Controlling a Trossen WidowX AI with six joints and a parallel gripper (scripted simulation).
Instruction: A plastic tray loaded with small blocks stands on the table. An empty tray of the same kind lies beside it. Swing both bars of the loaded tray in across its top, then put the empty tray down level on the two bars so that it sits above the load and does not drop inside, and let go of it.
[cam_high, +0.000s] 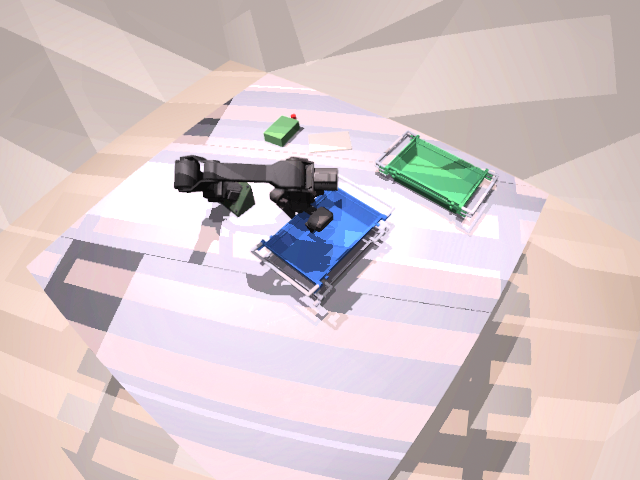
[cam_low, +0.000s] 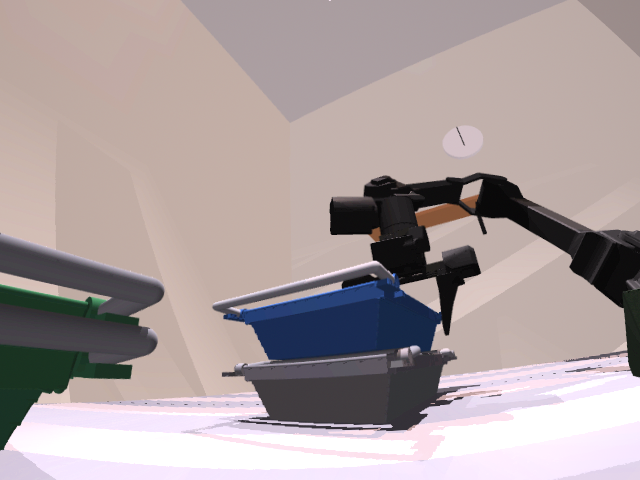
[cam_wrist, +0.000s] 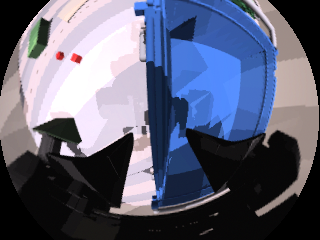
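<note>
My gripper tip is 8 cm short of the blue tray, 3 cm below it and 1 cm to the right of it. From my gripper tip the other things lie so: flat plate: 37 cm to the left, 26 cm behind, 8 cm below; green box: 42 cm behind, 28 cm to the left, 6 cm below.
</note>
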